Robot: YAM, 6 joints.
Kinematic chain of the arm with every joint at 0, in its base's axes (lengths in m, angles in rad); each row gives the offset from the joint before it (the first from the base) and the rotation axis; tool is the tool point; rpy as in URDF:
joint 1: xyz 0 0 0.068 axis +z
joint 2: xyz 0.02 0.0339 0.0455 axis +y
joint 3: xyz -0.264 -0.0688 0 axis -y
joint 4: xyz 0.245 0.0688 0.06 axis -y
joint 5: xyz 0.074 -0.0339 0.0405 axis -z
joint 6: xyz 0.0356 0 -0.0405 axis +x
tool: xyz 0 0 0 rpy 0 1.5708 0
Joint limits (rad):
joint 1: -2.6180..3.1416
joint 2: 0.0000..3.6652
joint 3: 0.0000..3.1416
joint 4: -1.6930..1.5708
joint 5: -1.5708..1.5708
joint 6: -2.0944..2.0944
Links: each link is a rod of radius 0.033 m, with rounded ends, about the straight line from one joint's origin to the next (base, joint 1, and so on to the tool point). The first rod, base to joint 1, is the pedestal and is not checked.
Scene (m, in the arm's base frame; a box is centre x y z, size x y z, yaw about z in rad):
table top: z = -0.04
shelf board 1: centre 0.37 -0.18 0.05 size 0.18 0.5 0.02 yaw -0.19
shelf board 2: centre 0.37 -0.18 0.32 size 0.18 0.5 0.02 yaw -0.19
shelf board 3: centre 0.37 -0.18 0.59 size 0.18 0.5 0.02 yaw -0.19
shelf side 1: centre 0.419 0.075 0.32 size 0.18 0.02 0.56 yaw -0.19
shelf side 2: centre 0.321 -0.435 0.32 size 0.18 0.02 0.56 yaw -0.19
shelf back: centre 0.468 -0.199 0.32 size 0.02 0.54 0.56 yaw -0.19
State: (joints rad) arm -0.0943 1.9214 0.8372 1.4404 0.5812 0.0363
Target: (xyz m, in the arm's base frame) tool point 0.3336 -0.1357 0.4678
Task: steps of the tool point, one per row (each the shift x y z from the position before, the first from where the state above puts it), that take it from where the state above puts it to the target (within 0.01 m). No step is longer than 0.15 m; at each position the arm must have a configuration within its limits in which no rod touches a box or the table.
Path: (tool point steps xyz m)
1: -0.0779 0.0184 0.0095
2: -0.0806 0.0121 -0.0095
3: -0.0090 0.0736 0.0657
4: -0.0495 0.0510 0.0664
5: -0.0676 0.0062 0.0604
6: -0.0528 -0.0422 0.0479
7: -0.0084 -0.0726 0.0297
8: 0.0497 -0.0689 0.0070
9: 0.0975 -0.0277 -0.0184
10: 0.0790 -0.0247 0.0125
11: 0.0812 -0.0061 -0.0125

